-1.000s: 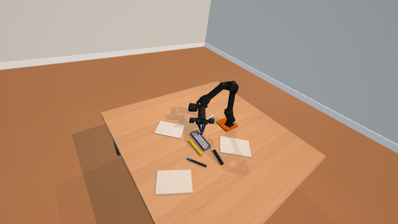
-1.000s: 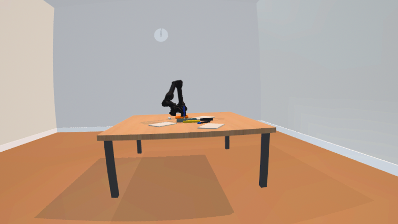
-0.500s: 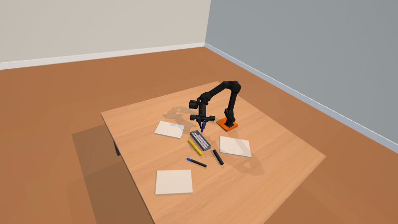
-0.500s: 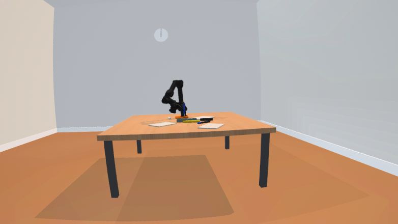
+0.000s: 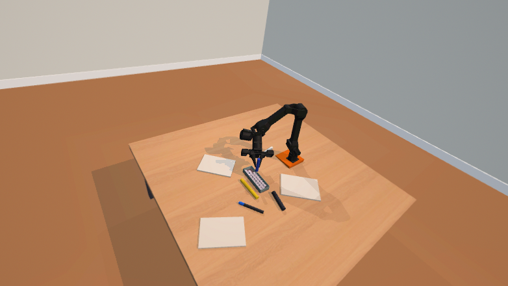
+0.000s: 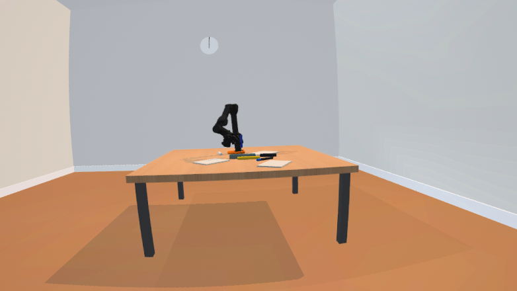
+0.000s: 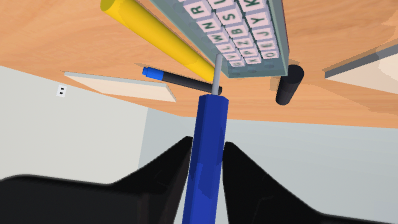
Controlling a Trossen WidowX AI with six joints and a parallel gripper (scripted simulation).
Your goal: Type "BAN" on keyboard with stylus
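My gripper tip is now 90 mm above the yellow marker, 80 mm short of it and 40 mm to the right of it. Round my gripper tip: stylus tip 50 mm below; stylus 20 mm below; black marker 190 mm to the left, 90 mm below.
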